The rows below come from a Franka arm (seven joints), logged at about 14 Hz.
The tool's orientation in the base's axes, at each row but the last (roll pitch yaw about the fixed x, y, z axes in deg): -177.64, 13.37, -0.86; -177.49, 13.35, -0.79; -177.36, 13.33, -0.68; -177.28, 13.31, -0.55; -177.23, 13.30, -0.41; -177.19, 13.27, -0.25; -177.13, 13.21, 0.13; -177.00, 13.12, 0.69
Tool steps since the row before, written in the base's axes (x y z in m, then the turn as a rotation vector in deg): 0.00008, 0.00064, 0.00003, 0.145, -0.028, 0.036; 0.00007, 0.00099, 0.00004, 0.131, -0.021, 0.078; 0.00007, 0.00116, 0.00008, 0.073, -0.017, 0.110; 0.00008, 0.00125, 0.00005, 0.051, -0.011, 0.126; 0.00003, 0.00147, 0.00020, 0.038, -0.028, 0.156; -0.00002, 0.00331, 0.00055, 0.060, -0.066, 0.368; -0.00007, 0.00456, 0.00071, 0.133, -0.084, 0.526; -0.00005, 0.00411, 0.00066, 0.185, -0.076, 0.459
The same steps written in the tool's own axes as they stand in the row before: 0.00006, -0.00064, -0.00002, 0.133, 0.023, -0.070; 0.00005, -0.00099, -0.00001, 0.110, 0.015, -0.107; 0.00004, -0.00116, -0.00004, 0.046, 0.010, -0.125; 0.00005, -0.00125, 0.00000, 0.021, 0.004, -0.135; -0.00003, -0.00148, -0.00013, 0.001, 0.020, -0.162; -0.00016, -0.00333, -0.00036, -0.026, 0.047, -0.375; -0.00022, -0.00459, -0.00045, 0.009, 0.057, -0.546; -0.00015, -0.00414, -0.00043, 0.075, 0.053, -0.492
